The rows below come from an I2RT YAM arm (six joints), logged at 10 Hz.
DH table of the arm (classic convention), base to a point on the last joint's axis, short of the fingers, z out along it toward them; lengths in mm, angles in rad. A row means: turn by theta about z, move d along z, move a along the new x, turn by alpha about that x. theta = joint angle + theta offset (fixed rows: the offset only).
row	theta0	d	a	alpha
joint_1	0	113.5	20	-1.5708
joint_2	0	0	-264	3.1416
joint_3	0.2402	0	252.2	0
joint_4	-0.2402	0	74	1.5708
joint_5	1.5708	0	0	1.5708
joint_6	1.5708	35.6	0	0
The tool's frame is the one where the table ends.
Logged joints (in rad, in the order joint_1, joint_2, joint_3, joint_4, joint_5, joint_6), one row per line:
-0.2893 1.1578 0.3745 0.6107 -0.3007 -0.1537
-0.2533 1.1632 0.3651 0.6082 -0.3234 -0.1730
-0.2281 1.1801 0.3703 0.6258 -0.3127 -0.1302
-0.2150 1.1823 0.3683 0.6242 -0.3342 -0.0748
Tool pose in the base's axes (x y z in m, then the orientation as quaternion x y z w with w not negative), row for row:
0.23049 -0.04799 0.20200 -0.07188 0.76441 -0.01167 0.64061
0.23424 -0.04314 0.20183 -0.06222 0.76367 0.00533 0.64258
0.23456 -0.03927 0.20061 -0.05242 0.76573 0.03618 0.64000
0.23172 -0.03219 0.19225 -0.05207 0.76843 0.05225 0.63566
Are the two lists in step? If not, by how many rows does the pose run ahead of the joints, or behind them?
The pose runs 1 row ahead of the joints: the pose in row i belongs to the joints in row i + 1.
